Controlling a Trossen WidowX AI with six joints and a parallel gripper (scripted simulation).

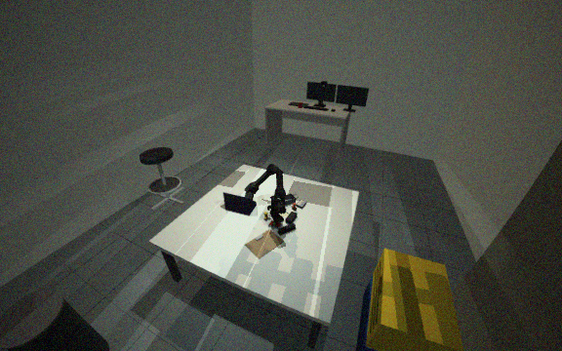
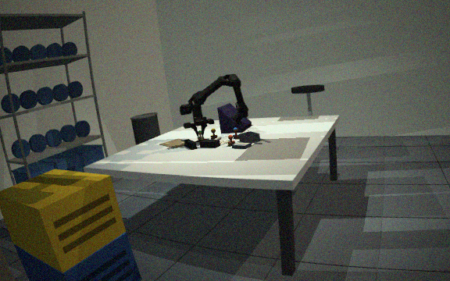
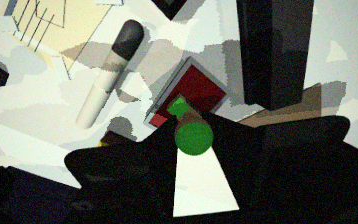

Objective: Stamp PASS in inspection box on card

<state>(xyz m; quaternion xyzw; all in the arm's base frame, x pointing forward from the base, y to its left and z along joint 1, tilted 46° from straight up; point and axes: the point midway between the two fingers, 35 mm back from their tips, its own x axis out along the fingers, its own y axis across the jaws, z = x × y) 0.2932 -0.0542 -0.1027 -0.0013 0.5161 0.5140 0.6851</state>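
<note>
My gripper tip is right at the green stamp. Round my gripper tip: yellow-knobbed stamp: 100 mm behind, 40 mm to the left, 20 mm below; then red ink pad: 30 mm below; then marker: 10 mm behind, 90 mm to the left, 30 mm below.
</note>
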